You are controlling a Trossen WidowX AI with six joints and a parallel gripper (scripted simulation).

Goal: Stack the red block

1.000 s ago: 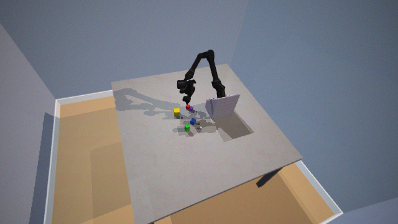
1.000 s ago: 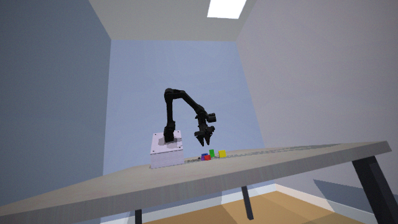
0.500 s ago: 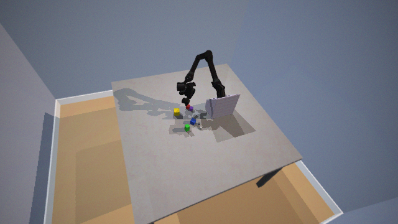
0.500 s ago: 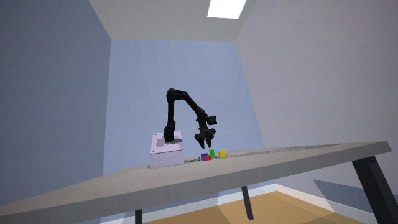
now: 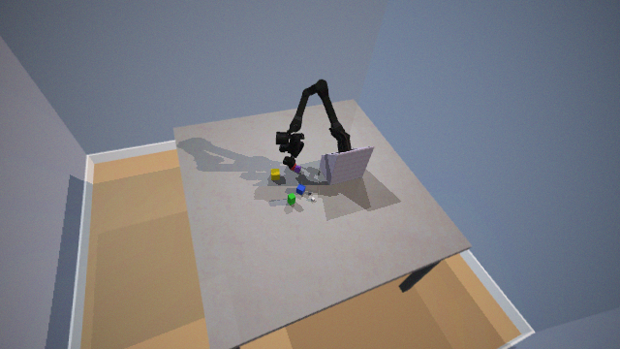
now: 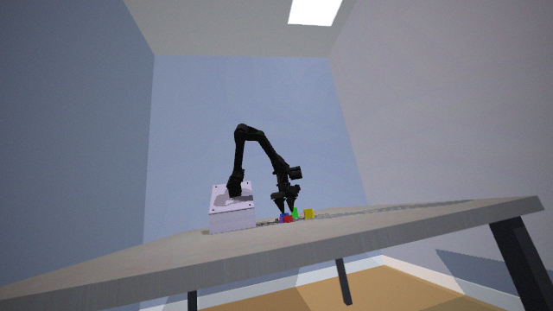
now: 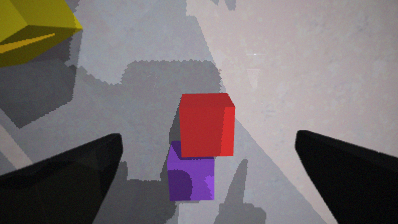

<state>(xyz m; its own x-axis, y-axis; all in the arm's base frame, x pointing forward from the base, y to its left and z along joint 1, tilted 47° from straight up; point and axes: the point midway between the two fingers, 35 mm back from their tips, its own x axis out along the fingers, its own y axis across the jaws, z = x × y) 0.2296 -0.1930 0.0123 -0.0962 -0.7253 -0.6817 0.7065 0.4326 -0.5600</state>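
Now: the red block 30 mm below my gripper tip. From my gripper tip the other things lie so: purple block (30 mm to the left, 30 mm below, 20 mm behind); blue block (170 mm to the left, 30 mm ahead, 20 mm below); yellow block (120 mm ahead, 30 mm to the left, 20 mm below).
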